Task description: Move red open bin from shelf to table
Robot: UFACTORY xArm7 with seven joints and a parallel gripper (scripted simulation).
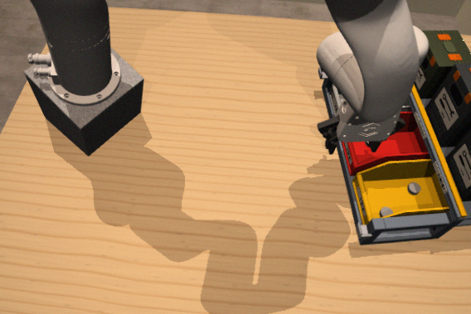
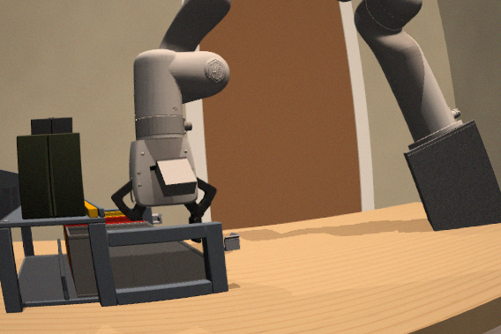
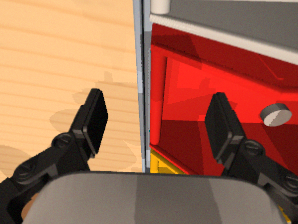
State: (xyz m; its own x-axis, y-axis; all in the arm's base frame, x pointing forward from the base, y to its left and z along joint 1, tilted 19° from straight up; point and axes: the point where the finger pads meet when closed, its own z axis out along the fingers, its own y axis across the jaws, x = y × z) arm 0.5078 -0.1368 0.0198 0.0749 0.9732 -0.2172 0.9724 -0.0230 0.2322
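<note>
My gripper is now 8 cm short of the red open bin and 1 cm to the left of it. Also, from my hand: dark box: 19 cm ahead, 10 cm to the left, 10 cm above; yellow open bin: 7 cm ahead, 12 cm to the right.
</note>
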